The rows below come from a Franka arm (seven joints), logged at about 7 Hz.
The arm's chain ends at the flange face. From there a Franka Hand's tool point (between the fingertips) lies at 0.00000 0.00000 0.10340 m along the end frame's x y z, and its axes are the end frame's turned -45 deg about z.
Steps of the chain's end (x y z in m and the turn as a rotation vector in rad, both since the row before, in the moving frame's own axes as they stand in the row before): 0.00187 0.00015 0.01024 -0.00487 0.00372 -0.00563; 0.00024 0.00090 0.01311 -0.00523 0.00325 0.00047; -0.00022 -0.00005 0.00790 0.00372 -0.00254 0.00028; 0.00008 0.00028 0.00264 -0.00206 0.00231 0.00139; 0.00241 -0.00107 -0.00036 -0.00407 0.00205 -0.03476; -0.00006 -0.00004 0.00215 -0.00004 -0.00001 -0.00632; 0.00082 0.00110 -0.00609 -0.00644 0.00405 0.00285; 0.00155 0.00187 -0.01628 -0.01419 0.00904 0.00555; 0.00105 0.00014 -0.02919 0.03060 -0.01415 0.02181; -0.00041 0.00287 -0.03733 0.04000 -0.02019 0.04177; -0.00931 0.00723 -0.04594 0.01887 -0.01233 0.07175; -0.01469 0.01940 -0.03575 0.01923 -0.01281 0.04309
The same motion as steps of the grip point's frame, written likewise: 0.00113 0.00206 0.01024 -0.00607 -0.00081 -0.00563; -0.00061 0.00143 0.01311 -0.00600 -0.00140 0.00047; -0.00003 -0.00065 0.00790 0.00443 0.00083 0.00028; -0.00012 0.00057 0.00264 -0.00309 0.00018 0.00139; 0.00232 0.00140 -0.00036 -0.00433 -0.00143 -0.03476; -0.00002 -0.00007 0.00215 -0.00002 -0.00004 -0.00632; -0.00037 0.00212 -0.00609 -0.00742 -0.00169 0.00285; -0.00061 0.00412 -0.01629 -0.01643 -0.00364 0.00555; 0.00188 -0.00242 -0.02925 0.03164 0.01163 0.02181; -0.00078 -0.00263 -0.03743 0.04256 0.01401 0.04177; -0.01114 -0.00373 -0.04597 0.02206 0.00462 0.07175; -0.02359 0.00100 -0.03578 0.02266 0.00454 0.04309
